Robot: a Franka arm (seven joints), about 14 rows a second.
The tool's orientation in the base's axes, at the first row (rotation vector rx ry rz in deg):
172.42 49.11 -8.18
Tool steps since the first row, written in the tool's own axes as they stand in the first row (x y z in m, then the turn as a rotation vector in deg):
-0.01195 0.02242 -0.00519 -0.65 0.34 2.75
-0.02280 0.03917 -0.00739 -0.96 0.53 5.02
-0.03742 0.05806 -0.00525 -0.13 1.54 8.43
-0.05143 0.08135 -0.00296 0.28 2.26 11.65
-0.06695 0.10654 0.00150 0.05 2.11 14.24
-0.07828 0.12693 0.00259 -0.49 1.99 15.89
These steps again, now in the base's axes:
0.00213 -0.02516 0.00589 -0.60 -0.72 -2.69
0.00195 -0.04503 0.00879 -0.96 -1.13 -4.92
-0.00066 -0.06884 0.00767 -0.02 -1.66 -8.41
-0.00045 -0.09608 0.00629 0.44 -2.17 -11.66
-0.00071 -0.12580 0.00284 -0.06 -2.25 -14.22
0.00034 -0.14913 0.00245 -0.72 -2.49 -15.81

